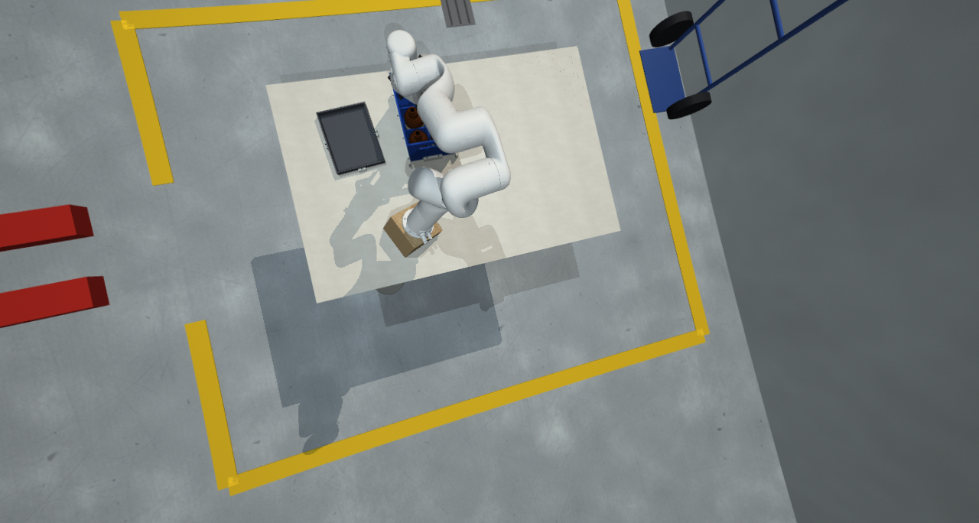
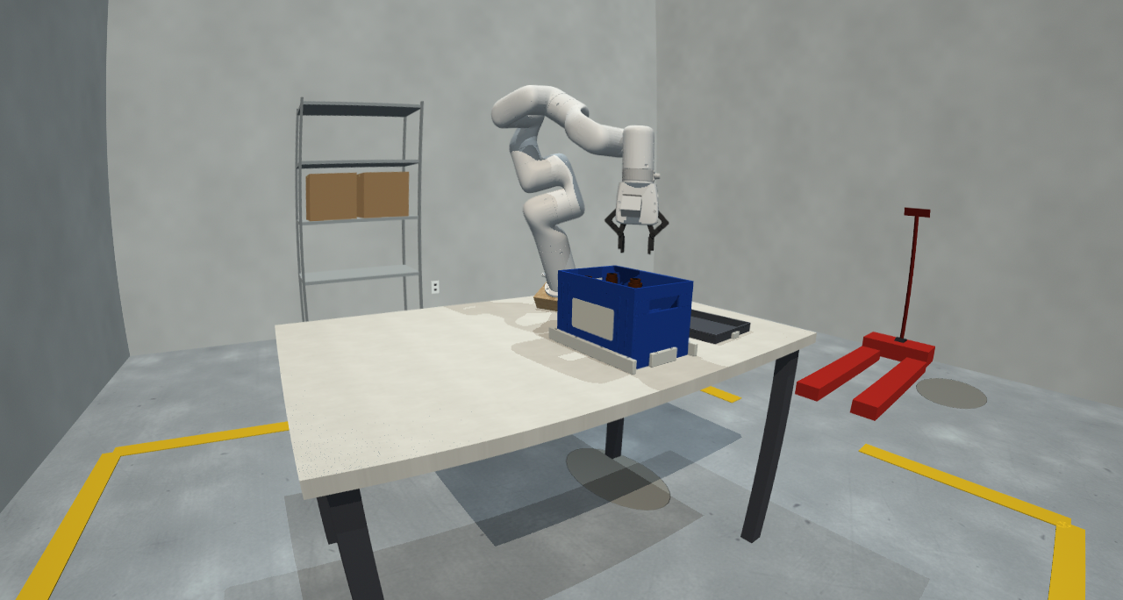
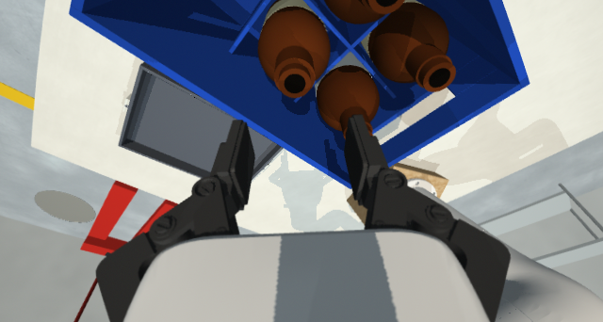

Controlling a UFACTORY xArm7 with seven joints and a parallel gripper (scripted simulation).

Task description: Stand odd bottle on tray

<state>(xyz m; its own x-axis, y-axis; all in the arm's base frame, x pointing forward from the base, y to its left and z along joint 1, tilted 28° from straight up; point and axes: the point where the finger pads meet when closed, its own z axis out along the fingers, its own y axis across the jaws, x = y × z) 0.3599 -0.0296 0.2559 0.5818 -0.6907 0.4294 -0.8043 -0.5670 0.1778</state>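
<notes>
The blue crate is 4 cm to the right of my hand and 16 cm below it. From my hand the other things lie so: dark grey tray: 4 cm ahead, 25 cm to the left, 23 cm below.
</notes>
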